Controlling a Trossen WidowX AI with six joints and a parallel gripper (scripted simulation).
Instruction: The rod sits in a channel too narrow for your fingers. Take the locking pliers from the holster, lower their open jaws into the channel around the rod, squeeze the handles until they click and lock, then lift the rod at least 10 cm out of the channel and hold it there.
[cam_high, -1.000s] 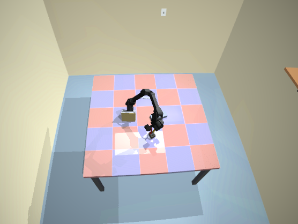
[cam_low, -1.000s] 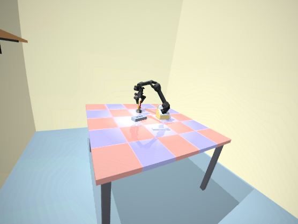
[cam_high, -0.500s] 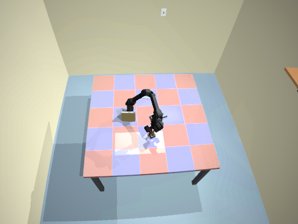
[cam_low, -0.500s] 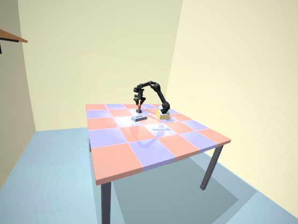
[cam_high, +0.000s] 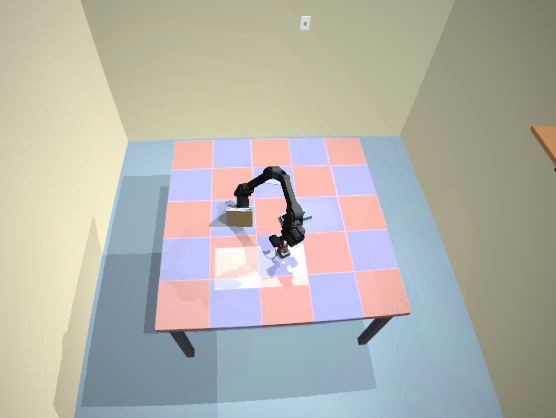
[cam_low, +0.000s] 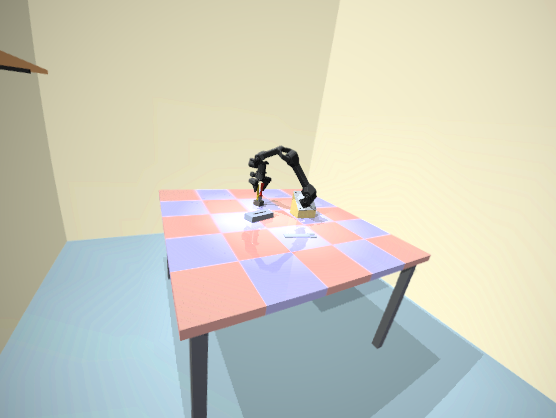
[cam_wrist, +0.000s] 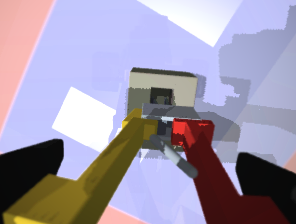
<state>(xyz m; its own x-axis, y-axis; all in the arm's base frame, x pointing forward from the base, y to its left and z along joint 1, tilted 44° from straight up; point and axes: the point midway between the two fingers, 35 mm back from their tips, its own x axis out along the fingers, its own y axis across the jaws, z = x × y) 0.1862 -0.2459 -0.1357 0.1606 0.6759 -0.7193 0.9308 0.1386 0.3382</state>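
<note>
Now: gripper tip 20 mm short of the yellow handle and 10 mm to the right of it. Round my gripper tip: brass rod 110 mm ahead, 210 mm to the left, 90 mm below; holster 10 mm behind, 90 mm below; grey channel block 110 mm ahead, 210 mm to the left, 80 mm below.
</note>
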